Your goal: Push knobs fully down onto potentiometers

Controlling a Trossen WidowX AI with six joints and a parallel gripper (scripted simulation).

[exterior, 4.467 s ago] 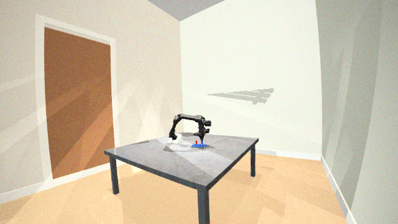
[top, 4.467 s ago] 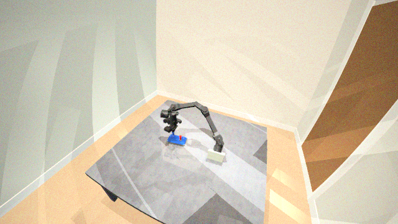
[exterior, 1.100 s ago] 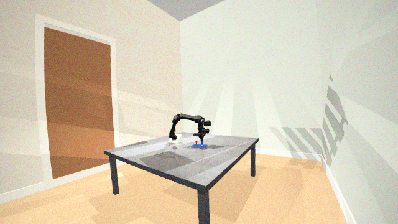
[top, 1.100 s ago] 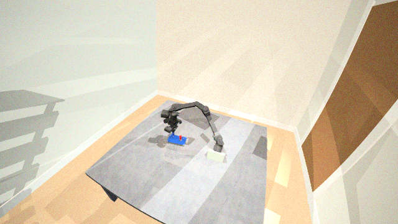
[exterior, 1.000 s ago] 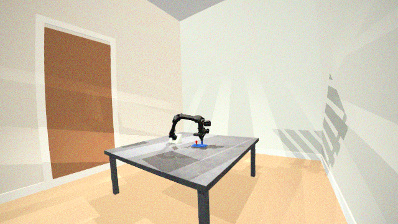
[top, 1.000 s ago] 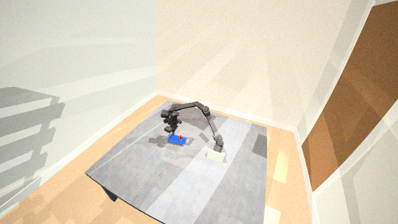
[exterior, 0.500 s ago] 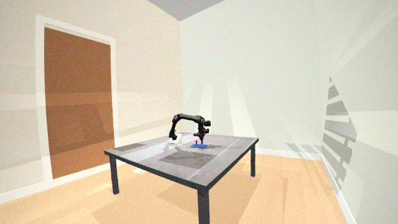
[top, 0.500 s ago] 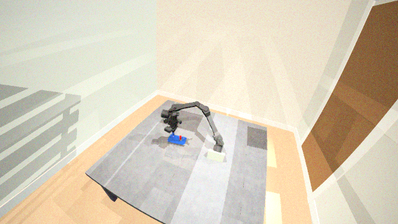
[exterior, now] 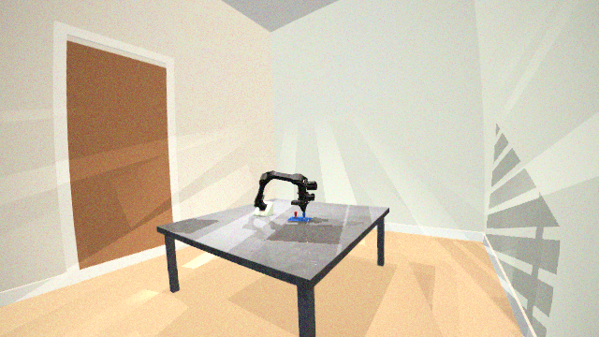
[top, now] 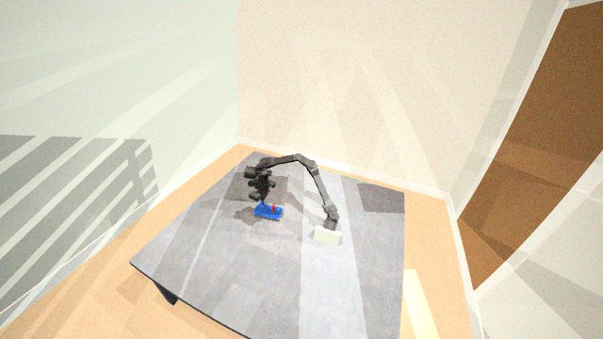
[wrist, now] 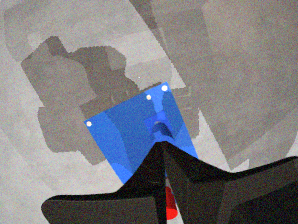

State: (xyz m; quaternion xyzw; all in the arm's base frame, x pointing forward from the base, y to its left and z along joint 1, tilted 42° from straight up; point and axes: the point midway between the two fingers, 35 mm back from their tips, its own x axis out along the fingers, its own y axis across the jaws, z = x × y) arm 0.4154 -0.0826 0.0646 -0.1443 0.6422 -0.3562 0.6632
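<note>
Now: gripper tip 1 cm above the blue knob. From my gripper tip the other things lie so: red knob 8 cm behind, 2 cm to the left, 2 cm below.
</note>
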